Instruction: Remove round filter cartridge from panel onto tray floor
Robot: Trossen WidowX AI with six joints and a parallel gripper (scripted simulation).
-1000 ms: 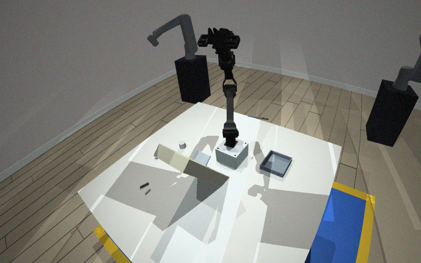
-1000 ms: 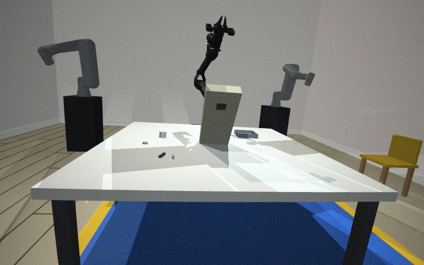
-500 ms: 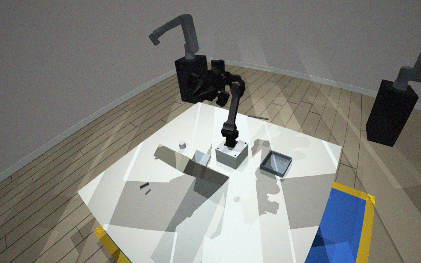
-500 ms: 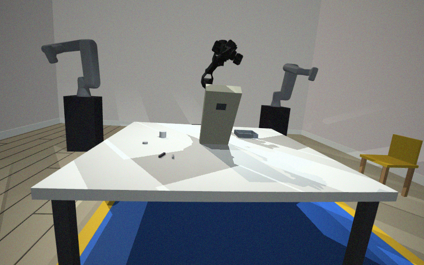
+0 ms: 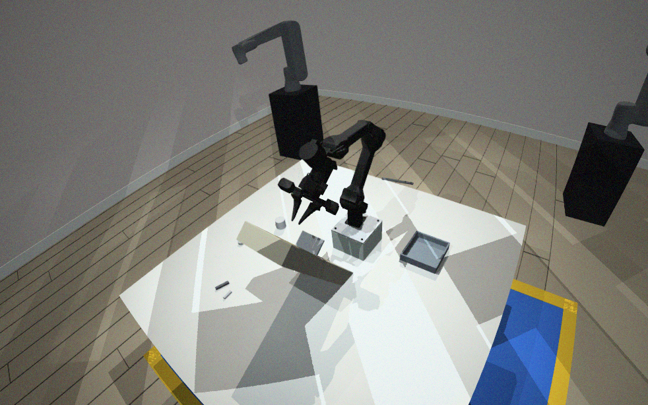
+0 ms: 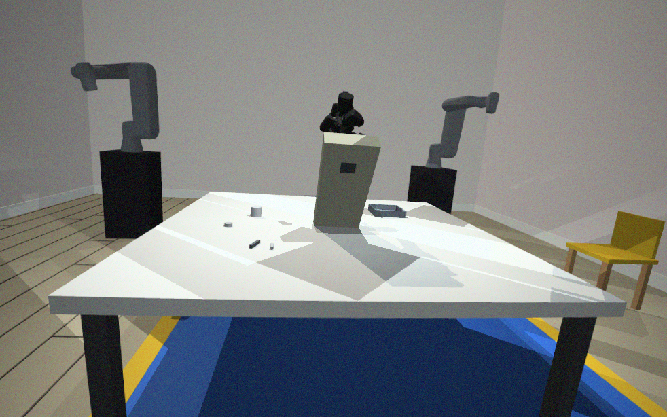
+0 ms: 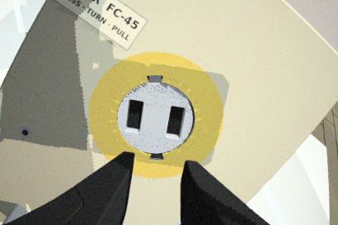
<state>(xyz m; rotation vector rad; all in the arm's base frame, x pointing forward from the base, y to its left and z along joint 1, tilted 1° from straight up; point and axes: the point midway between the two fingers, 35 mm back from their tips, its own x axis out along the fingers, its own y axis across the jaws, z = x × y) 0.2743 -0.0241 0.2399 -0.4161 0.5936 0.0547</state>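
The round filter cartridge lies 60 mm ahead of my gripper tip, 10 mm to the right of it and 50 mm below it. From my gripper tip the other things lie so: disc 60 mm behind, 410 mm to the right, 310 mm below; dark grey tray 340 mm behind, 310 mm to the left, 310 mm below.
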